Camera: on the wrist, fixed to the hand. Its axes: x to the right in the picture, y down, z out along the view.
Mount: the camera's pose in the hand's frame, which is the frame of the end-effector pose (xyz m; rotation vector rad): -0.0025 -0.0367 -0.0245 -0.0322 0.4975 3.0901
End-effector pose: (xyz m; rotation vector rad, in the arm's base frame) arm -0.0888 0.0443 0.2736 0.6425 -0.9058 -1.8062
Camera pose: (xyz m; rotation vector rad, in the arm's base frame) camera -0.0887 0.0483 0.2296 -0.5437 -0.3816 1.1083
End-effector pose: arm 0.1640 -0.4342 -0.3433 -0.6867 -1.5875 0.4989
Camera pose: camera 0.1831 -0.4643 -0.3172 2.1370 -1.1430 -1.6523
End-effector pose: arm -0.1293 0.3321 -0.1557 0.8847 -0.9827 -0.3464
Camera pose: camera -0.1057 0.3231 -0.1919 -1.1731 -0.7701 2.2589
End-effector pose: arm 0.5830 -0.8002 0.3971 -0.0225 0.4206 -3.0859
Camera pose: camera 0.5841 -0.7582 0.3833 0.5897 0.0411 0.0160
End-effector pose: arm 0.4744 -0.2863 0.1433 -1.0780 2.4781 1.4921
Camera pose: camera 0.5050 -0.3151 0.1295 -1.6478 -0.8055 0.0404
